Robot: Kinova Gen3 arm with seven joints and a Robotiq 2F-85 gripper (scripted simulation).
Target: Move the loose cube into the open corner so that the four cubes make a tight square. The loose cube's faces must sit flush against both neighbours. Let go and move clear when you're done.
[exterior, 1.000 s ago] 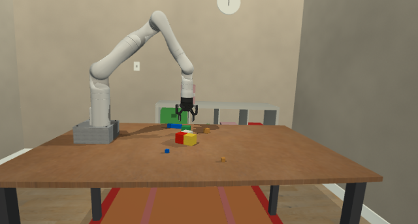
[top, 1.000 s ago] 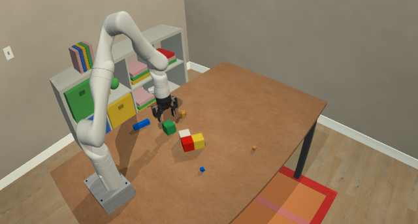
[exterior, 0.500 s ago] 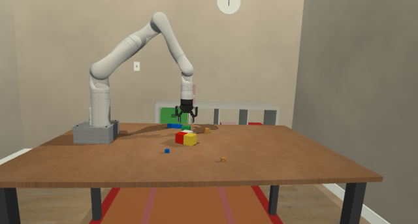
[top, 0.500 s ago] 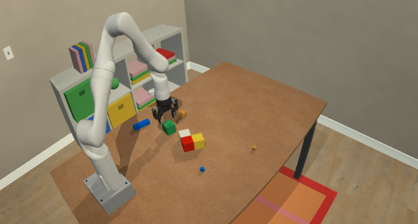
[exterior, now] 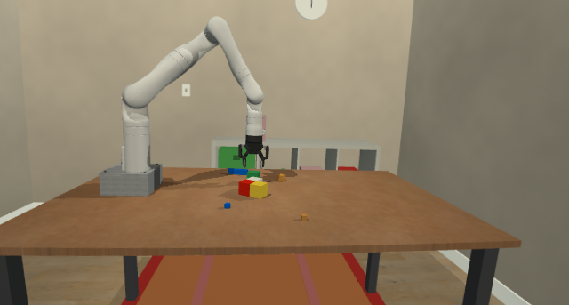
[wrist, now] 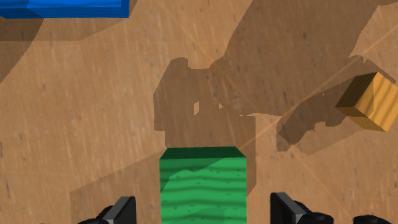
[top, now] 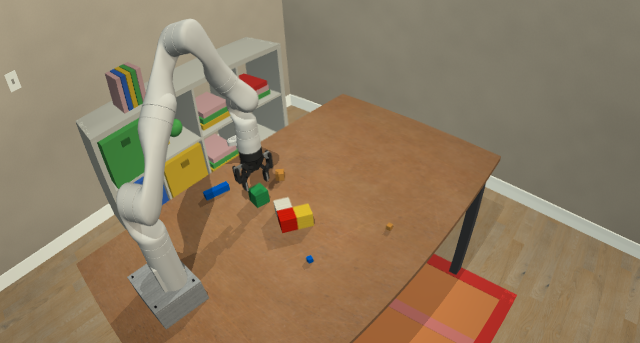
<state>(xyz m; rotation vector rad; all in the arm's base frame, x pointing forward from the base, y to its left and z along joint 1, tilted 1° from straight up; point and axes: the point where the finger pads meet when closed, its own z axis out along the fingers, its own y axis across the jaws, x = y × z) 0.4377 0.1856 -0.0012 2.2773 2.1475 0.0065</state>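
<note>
My hand is 6 cm above the green cube. Also, from my hand: red cube (16 cm to the right, 6 cm below); white cube (2 cm ahead, 12 cm to the right, 6 cm below); small orange block (13 cm ahead, 5 cm to the left, 7 cm below).
</note>
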